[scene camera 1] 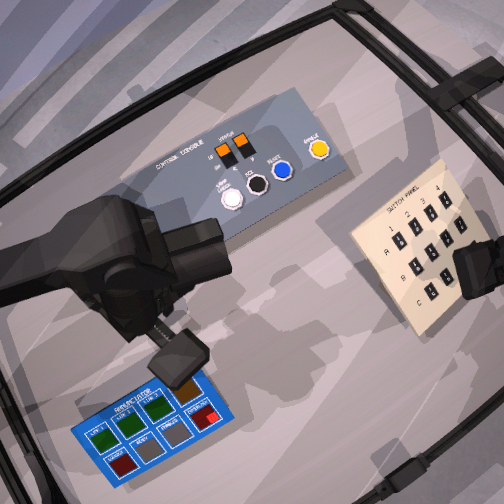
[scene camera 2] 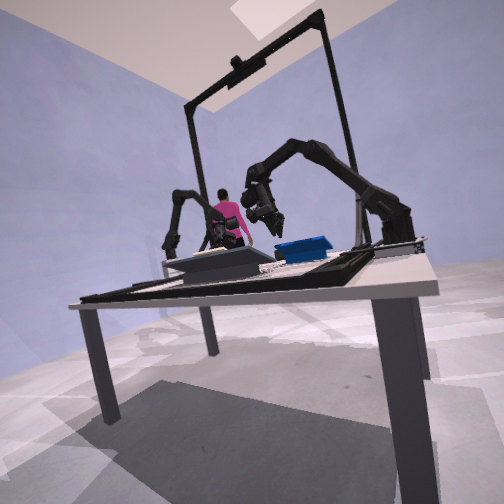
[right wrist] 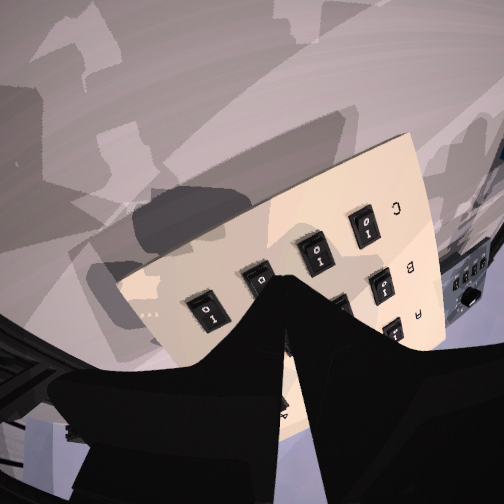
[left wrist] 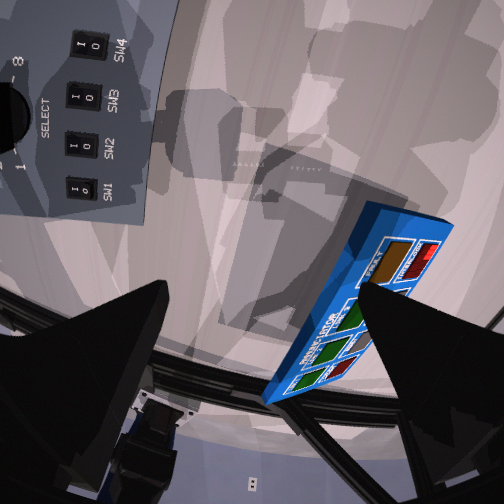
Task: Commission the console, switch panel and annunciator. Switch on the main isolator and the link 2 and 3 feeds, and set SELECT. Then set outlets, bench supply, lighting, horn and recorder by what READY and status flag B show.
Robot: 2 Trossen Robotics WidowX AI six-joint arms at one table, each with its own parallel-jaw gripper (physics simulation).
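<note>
The grey control console lies at the back with two orange toggles, white, black and blue buttons and a yellow lamp. The cream switch panel lies at the right with rows of black rockers. The blue annunciator lies at the front left, with green, grey, brown and red tiles. My left gripper is open, hanging above the table between console and annunciator. My right gripper is shut, its tips pressed on the switch panel in the middle row of rockers.
A black frame rail runs around the table. The console's SELECT knob and rockers SW1 to SW4 show in the left wrist view. A blue bin sits at the far side.
</note>
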